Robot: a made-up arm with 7 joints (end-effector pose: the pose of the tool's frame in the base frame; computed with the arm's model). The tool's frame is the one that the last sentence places. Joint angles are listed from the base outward.
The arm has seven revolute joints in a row. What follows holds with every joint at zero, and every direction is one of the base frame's.
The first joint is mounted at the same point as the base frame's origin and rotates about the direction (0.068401, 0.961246, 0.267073), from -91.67 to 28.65 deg.
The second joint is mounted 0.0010 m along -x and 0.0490 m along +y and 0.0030 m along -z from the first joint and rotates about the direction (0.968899, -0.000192, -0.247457), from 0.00 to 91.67 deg.
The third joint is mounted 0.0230 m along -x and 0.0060 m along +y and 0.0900 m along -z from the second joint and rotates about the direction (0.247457, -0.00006, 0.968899), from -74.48 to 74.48 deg.
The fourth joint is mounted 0.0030 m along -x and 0.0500 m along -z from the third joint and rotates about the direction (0.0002, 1, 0.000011), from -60.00 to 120.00 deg.
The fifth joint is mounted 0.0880 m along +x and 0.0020 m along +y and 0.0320 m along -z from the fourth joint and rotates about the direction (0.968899, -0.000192, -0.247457), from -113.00 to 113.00 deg.
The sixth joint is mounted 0.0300 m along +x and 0.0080 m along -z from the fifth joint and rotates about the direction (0.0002, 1, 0.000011), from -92.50 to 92.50 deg.
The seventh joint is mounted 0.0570 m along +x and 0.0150 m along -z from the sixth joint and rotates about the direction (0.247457, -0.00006, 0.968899), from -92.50 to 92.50 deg.
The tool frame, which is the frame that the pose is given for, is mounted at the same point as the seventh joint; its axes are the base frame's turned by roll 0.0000, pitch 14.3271 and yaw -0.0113 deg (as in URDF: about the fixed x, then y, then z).
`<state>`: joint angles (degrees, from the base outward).
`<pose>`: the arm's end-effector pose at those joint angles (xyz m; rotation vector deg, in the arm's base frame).
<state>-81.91 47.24 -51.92 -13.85 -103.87 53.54 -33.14</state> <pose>0.1902 -0.0389 -0.0180 -6.28 49.74 -108.83</pose>
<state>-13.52 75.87 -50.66 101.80 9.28 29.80 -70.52</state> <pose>-0.0129 0.3614 -0.0218 9.38 153.86 40.19</pose>
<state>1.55 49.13 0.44 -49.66 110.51 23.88 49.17</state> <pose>0.1239 0.0760 -0.0179 113.42 -103.43 61.15</pose>
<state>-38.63 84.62 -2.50 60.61 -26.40 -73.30 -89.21</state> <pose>0.1575 0.2712 0.0503 88.10 11.05 -57.55</pose>
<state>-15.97 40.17 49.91 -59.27 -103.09 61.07 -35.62</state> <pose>0.0978 0.0786 0.0159 -4.17 -5.71 -85.34</pose>
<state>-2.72 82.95 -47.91 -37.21 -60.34 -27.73 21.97</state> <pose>0.0970 0.0686 -0.1153 -7.46 19.06 -25.09</pose>
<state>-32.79 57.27 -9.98 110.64 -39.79 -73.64 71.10</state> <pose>0.0820 0.3054 -0.1142 46.12 -36.08 111.13</pose>
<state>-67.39 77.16 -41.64 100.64 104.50 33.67 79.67</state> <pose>0.1274 0.3410 0.0216 -149.57 10.48 -0.44</pose>
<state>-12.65 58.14 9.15 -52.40 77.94 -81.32 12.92</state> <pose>0.0975 0.0542 -0.0542 115.76 -110.75 -80.91</pose>
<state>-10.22 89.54 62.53 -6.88 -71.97 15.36 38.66</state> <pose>0.1213 0.1805 0.1550 1.66 -47.89 39.61</pose>
